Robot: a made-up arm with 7 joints. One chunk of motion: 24 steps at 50 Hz.
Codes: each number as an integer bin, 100 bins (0 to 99) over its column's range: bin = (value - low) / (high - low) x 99, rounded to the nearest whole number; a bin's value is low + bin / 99 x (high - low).
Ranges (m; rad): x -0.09..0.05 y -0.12..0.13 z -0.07..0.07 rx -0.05..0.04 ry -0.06..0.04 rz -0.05..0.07
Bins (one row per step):
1: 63 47 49 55 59 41
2: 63 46 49 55 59 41
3: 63 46 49 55 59 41
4: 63 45 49 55 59 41
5: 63 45 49 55 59 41
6: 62 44 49 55 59 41
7: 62 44 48 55 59 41
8: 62 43 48 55 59 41
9: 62 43 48 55 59 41
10: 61 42 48 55 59 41
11: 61 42 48 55 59 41
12: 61 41 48 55 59 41
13: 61 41 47 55 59 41
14: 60 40 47 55 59 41
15: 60 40 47 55 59 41
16: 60 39 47 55 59 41
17: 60 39 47 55 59 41
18: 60 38 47 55 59 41
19: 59 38 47 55 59 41
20: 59 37 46 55 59 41
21: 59 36 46 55 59 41
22: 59 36 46 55 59 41
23: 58 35 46 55 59 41
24: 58 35 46 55 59 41
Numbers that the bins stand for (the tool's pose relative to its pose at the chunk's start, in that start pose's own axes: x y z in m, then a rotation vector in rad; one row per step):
1: -0.0009 -0.0013 -0.0007 0.0000 -0.0004 -0.0003
2: -0.0009 -0.0038 -0.0007 0.0000 -0.0004 -0.0003
3: -0.0009 -0.0038 -0.0007 0.0000 -0.0004 -0.0003
4: -0.0009 -0.0064 -0.0007 0.0000 -0.0004 -0.0003
5: -0.0009 -0.0064 -0.0007 0.0000 -0.0004 -0.0003
6: -0.0023 -0.0089 -0.0007 0.0000 -0.0004 -0.0003
7: -0.0023 -0.0089 -0.0021 0.0000 -0.0004 -0.0003
8: -0.0023 -0.0114 -0.0021 0.0000 -0.0004 -0.0003
9: -0.0023 -0.0114 -0.0021 0.0000 -0.0004 -0.0003
10: -0.0037 -0.0139 -0.0021 0.0000 -0.0004 -0.0003
11: -0.0037 -0.0139 -0.0021 0.0000 -0.0004 -0.0003
12: -0.0037 -0.0165 -0.0021 0.0000 -0.0004 -0.0003
13: -0.0037 -0.0165 -0.0035 0.0000 -0.0004 -0.0003
14: -0.0052 -0.0190 -0.0035 0.0000 -0.0004 -0.0003
15: -0.0052 -0.0190 -0.0035 0.0000 -0.0004 -0.0003
16: -0.0052 -0.0215 -0.0035 0.0000 -0.0004 -0.0003
17: -0.0052 -0.0215 -0.0035 0.0000 -0.0004 -0.0003
18: -0.0052 -0.0240 -0.0035 0.0000 -0.0004 -0.0003
19: -0.0066 -0.0240 -0.0035 0.0000 -0.0004 -0.0003
20: -0.0066 -0.0266 -0.0049 0.0000 -0.0004 -0.0003
21: -0.0066 -0.0291 -0.0049 0.0000 -0.0004 -0.0003
22: -0.0066 -0.0291 -0.0049 0.0000 -0.0004 -0.0003
23: -0.0080 -0.0316 -0.0049 0.0000 -0.0004 -0.0003
24: -0.0080 -0.0316 -0.0049 0.0000 -0.0004 -0.0003

